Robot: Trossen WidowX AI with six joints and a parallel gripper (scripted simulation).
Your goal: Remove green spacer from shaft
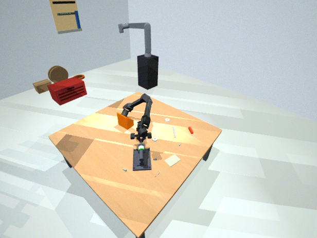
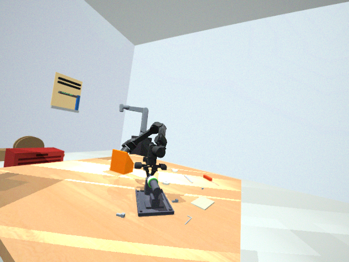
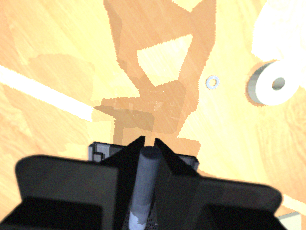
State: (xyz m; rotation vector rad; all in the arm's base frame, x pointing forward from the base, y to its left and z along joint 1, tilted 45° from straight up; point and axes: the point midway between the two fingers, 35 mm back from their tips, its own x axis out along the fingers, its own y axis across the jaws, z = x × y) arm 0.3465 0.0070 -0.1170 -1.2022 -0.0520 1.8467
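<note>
Right now the grey-blue shaft is 50 mm to the right of my gripper tip, 50 mm ahead of it and 30 mm above it. Round my gripper tip: grey plate (320 mm ahead, 70 mm to the left, 40 mm below); white disc (470 mm to the left, 80 mm behind, 40 mm below); green spacer (90 mm ahead, 80 mm to the right, 30 mm above).
</note>
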